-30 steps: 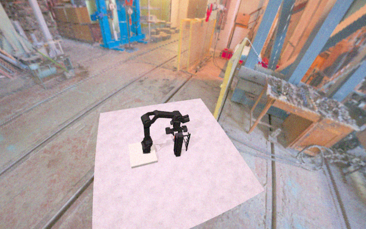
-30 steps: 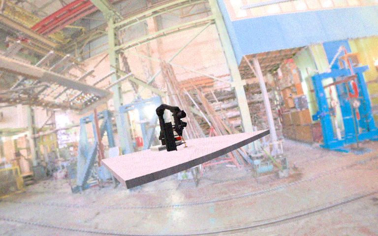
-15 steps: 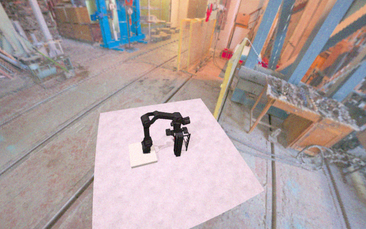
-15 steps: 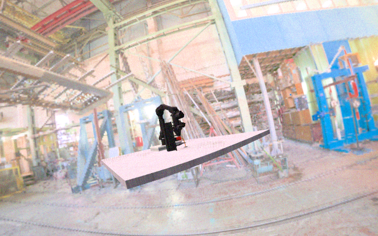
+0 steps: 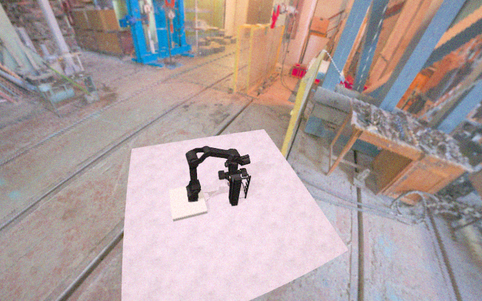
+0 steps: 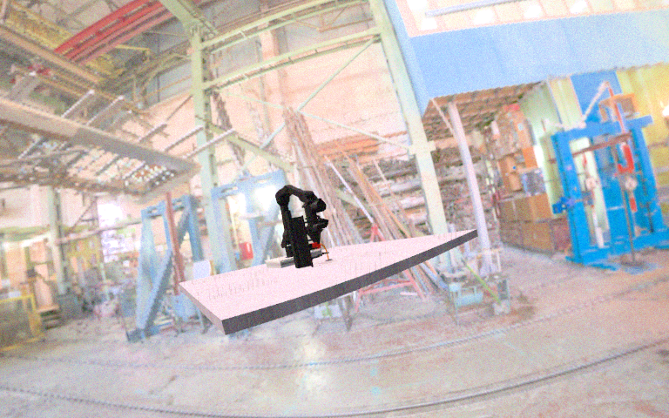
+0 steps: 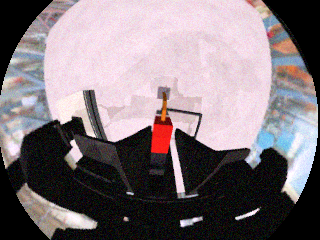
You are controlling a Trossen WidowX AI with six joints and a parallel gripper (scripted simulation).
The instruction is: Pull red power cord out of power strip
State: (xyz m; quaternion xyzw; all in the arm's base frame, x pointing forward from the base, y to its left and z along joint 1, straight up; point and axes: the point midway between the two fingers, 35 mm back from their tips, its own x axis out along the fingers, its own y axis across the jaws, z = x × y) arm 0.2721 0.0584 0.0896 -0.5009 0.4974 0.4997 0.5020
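Now: the red plug 30 mm to the right of my gripper tip.
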